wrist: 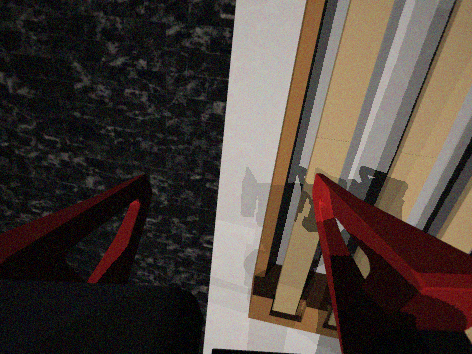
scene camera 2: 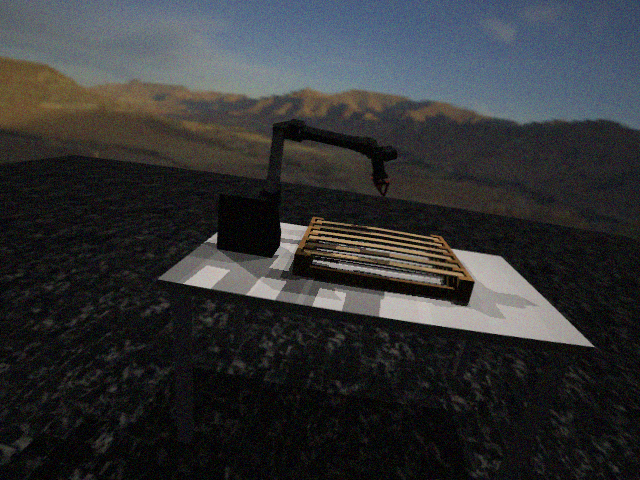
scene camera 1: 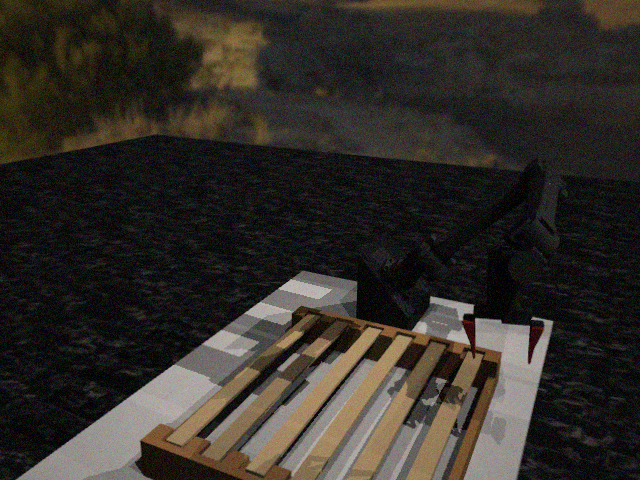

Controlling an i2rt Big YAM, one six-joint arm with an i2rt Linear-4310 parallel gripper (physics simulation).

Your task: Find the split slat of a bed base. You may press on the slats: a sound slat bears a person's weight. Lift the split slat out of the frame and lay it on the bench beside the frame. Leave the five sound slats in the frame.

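Note:
The bed base frame (scene camera 1: 175, 457) (scene camera 2: 382, 286) (wrist: 296, 95) stands on the white bench (scene camera 1: 509, 397) (scene camera 2: 480, 263) (wrist: 260, 100). Several pale slats lie across it, seated in notches. The outermost slat (scene camera 1: 439, 439) (wrist: 345, 100) is beside the frame's right rail in scene camera 1. The slat next to it (scene camera 1: 397, 413) (wrist: 432, 125) also looks straight. In the wrist view a faint thin line crosses each of these two; I cannot tell which slat is split. My gripper (scene camera 1: 501, 359) (scene camera 2: 383, 194) (wrist: 229, 182) is open and empty, well above the frame's outer side, pointing down.
The arm's dark base (scene camera 1: 387, 279) (scene camera 2: 248, 224) stands on the bench behind one end of the frame. The dark arm (scene camera 1: 480, 227) (scene camera 2: 330, 136) reaches out above it. Patchy shadows fall over the frame and bench. The bench edge runs close beside the outer rail.

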